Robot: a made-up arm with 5 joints. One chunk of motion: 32 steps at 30 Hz.
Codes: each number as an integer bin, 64 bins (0 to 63) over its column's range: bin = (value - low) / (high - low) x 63, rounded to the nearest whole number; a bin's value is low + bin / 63 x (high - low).
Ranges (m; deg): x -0.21..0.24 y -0.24..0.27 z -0.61..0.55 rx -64..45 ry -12..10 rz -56..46
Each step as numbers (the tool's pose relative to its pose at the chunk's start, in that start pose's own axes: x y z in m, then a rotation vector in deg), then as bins.
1 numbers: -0.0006 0.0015 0.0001 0.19 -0.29 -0.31
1 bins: 29 30 33 37 34 34
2 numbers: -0.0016 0.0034 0.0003 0.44 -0.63 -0.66
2 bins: 29 30 33 37 33 34
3 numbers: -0.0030 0.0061 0.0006 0.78 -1.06 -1.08
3 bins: 29 30 33 37 31 34
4 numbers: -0.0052 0.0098 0.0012 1.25 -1.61 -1.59
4 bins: 29 31 33 38 30 34
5 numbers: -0.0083 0.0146 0.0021 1.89 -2.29 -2.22
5 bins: 28 31 33 38 28 33
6 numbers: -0.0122 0.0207 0.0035 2.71 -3.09 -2.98
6 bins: 28 32 33 39 26 33
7 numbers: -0.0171 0.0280 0.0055 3.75 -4.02 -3.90
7 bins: 27 33 33 39 23 32
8 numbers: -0.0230 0.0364 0.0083 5.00 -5.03 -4.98
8 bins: 26 34 34 40 20 32
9 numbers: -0.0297 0.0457 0.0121 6.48 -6.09 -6.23
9 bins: 25 35 34 41 17 31
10 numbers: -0.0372 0.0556 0.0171 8.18 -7.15 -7.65
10 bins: 24 37 34 42 14 30
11 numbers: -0.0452 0.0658 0.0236 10.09 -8.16 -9.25
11 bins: 23 38 34 43 11 29
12 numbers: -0.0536 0.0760 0.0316 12.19 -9.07 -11.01
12 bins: 22 39 35 44 8 28
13 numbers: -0.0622 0.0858 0.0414 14.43 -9.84 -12.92
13 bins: 21 40 35 45 6 27
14 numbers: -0.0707 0.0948 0.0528 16.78 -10.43 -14.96
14 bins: 20 41 36 47 4 25
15 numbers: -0.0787 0.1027 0.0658 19.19 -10.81 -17.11
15 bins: 18 42 37 48 3 24
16 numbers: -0.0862 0.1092 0.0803 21.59 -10.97 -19.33
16 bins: 17 43 37 49 3 23
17 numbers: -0.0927 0.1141 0.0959 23.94 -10.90 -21.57
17 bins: 16 44 38 51 3 21
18 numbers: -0.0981 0.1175 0.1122 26.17 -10.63 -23.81
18 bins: 16 44 39 52 4 20
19 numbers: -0.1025 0.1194 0.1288 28.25 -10.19 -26.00
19 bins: 15 44 40 53 5 19
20 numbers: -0.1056 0.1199 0.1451 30.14 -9.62 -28.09
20 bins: 15 44 41 54 7 17
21 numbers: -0.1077 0.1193 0.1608 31.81 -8.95 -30.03
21 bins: 14 44 42 55 9 16
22 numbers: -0.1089 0.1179 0.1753 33.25 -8.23 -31.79
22 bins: 14 44 43 56 11 15
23 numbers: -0.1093 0.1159 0.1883 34.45 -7.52 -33.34
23 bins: 14 44 43 57 13 14
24 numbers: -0.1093 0.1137 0.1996 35.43 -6.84 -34.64
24 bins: 14 44 44 57 15 13
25 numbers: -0.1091 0.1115 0.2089 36.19 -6.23 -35.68
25 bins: 14 43 44 58 17 13
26 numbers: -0.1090 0.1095 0.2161 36.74 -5.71 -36.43
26 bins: 14 43 45 58 18 12
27 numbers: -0.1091 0.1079 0.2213 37.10 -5.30 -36.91
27 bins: 14 43 45 58 19 12
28 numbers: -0.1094 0.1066 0.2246 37.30 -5.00 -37.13
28 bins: 14 43 45 59 20 12
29 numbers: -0.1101 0.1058 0.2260 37.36 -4.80 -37.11
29 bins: 14 43 45 59 21 12
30 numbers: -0.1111 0.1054 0.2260 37.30 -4.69 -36.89
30 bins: 14 43 45 59 21 12
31 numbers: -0.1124 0.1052 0.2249 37.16 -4.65 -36.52
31 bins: 14 43 45 58 21 12
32 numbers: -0.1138 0.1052 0.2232 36.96 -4.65 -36.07
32 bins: 13 43 45 58 21 12
